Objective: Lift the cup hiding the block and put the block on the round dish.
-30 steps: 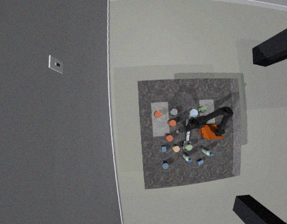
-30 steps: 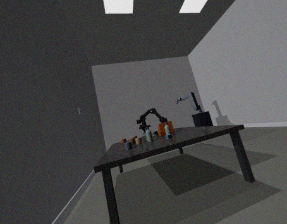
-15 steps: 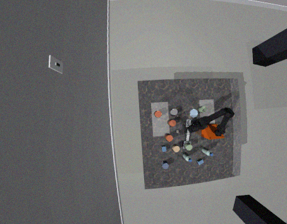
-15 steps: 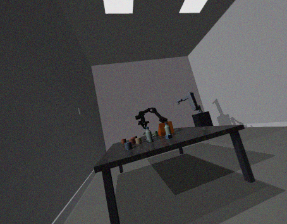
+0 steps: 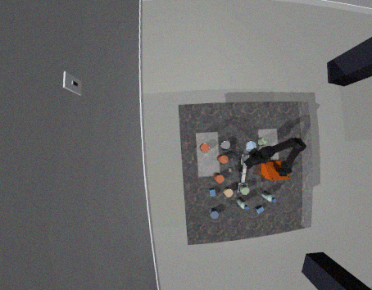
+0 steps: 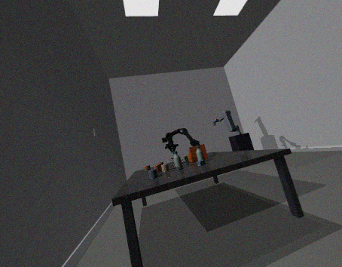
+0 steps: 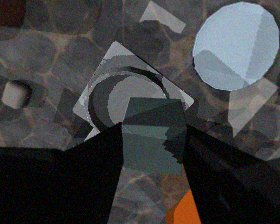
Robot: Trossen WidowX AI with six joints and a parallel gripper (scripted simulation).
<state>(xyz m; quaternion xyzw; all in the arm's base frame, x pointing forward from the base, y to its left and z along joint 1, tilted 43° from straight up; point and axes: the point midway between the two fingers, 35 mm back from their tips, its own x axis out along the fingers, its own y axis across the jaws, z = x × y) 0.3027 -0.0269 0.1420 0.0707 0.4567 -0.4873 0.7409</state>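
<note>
Now: the pale blue round dish 150 mm below my gripper tip, 90 mm to the right of it and 60 mm behind it. Also, from my gripper tip: balance beam (150 mm to the left, 110 mm below); grey round object (210 mm ahead, 110 mm below, 100 mm to the right).
</note>
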